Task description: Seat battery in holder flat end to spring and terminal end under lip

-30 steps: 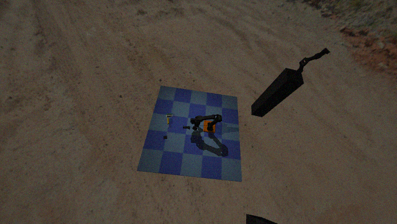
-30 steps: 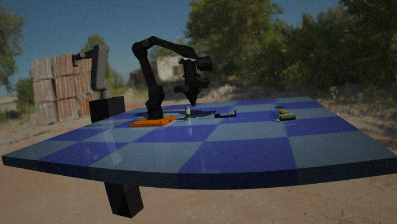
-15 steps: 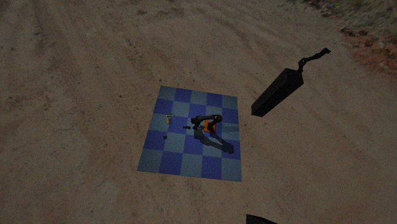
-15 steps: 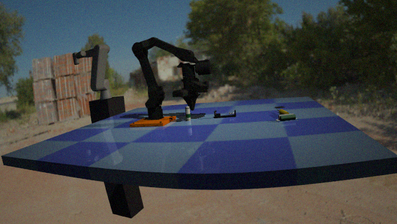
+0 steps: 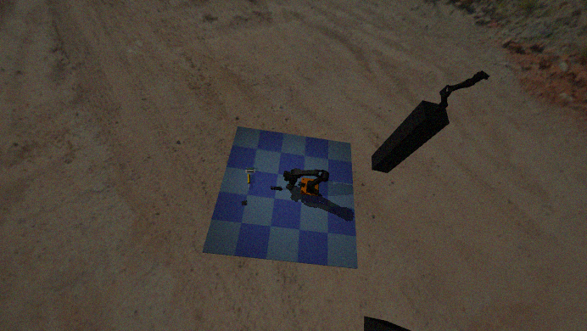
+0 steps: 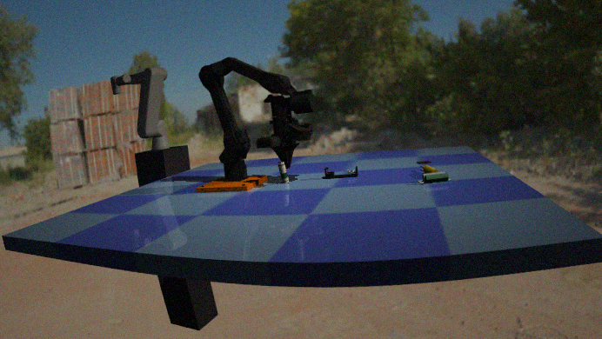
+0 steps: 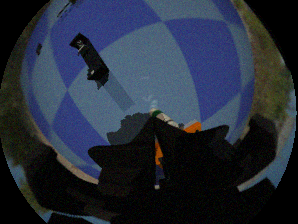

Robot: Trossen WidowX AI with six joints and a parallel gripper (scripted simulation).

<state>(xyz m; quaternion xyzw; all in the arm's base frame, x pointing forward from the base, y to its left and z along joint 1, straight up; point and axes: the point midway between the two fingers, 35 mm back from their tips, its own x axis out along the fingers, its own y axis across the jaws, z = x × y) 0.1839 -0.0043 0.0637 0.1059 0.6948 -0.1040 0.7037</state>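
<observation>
My gripper tip is 10 mm past the battery, 10 mm to the left of it and 10 mm above it. The rest, counted from my gripper tip: dark piece (390 mm ahead, 270 mm to the left, 40 mm below).
</observation>
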